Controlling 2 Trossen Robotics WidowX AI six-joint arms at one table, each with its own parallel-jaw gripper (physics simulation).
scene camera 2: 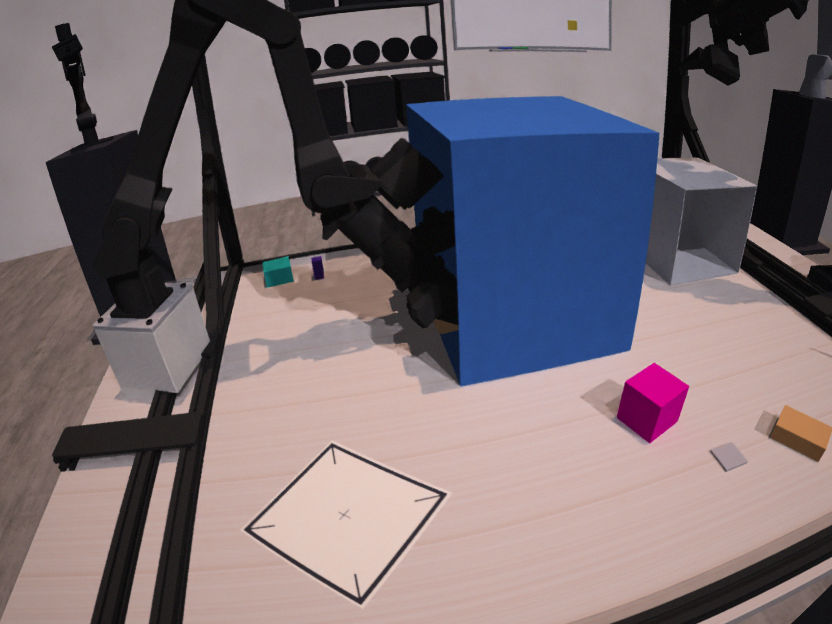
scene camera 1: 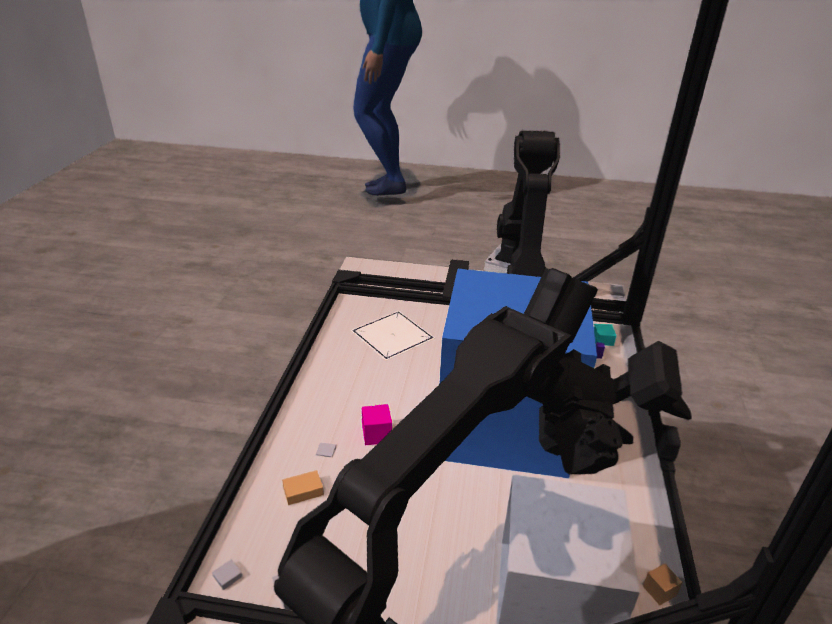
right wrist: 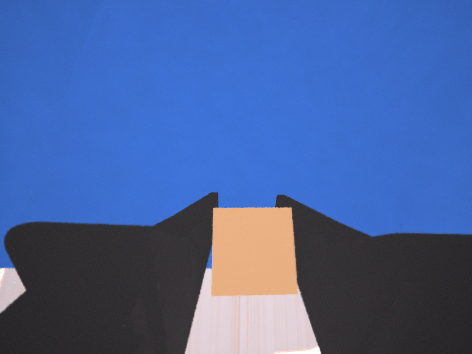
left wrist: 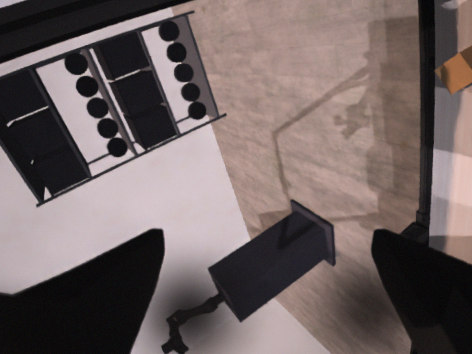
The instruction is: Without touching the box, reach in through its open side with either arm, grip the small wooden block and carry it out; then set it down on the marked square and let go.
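Note:
The blue box (scene camera 1: 497, 302) (scene camera 2: 551, 248) (right wrist: 240, 100) stands upright on the table, its open side toward the left in scene camera 2. My right gripper (right wrist: 247, 200) reaches in through that side and is shut on the small wooden block (right wrist: 254, 251) (scene camera 2: 446, 327), whose near face is square between the fingers. Whether the block touches the table cannot be told. The box wall hides most of the fingers in scene camera 2. The marked square (scene camera 1: 393, 334) (scene camera 2: 344, 544) lies flat on the table, outside the box. My left gripper (left wrist: 268, 240) is open and empty, held high near the box.
A grey open box (scene camera 1: 564, 523) (scene camera 2: 668, 235) stands beyond the blue one. A magenta cube (scene camera 1: 376, 424) (scene camera 2: 651, 403), an orange block (scene camera 1: 303, 487) (scene camera 2: 801, 433) and a thin grey tile (scene camera 1: 325, 450) (scene camera 2: 729, 456) lie nearby. Teal (scene camera 2: 277, 272) and purple (scene camera 2: 317, 268) blocks lie at the far edge.

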